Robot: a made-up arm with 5 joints.
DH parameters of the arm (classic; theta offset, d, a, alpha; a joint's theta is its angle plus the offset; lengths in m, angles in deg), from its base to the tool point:
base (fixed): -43.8 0 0.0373 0
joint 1: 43.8 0.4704 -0.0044 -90
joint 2: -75.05 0 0.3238 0
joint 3: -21.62 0 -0.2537 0
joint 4: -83.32 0.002 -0.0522 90
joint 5: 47.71 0 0.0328 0
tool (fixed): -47.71 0.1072 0 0
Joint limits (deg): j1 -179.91..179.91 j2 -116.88..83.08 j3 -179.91..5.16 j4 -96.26..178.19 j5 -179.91..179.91
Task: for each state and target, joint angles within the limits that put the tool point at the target. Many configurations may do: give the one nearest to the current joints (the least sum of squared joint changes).
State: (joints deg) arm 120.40 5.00 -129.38 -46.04 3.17
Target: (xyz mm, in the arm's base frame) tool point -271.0 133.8 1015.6
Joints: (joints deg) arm 147.05 8.90 -124.95 -48.80 4.96
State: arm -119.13 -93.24 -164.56 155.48 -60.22
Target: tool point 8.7 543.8 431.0
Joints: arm -89.00 -111.41 -177.89 112.19 -66.05
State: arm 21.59 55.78 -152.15 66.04 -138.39
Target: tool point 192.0 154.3 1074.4
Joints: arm 54.70 7.36 -176.65 77.93 -131.85
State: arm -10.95 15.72 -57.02 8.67 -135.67
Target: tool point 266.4 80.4 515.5
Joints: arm 30.60 -11.56 -23.96 19.71 -129.79
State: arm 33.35 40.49 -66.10 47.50 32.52
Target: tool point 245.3 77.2 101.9
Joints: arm 17.04 77.61 -66.30 43.25 34.76
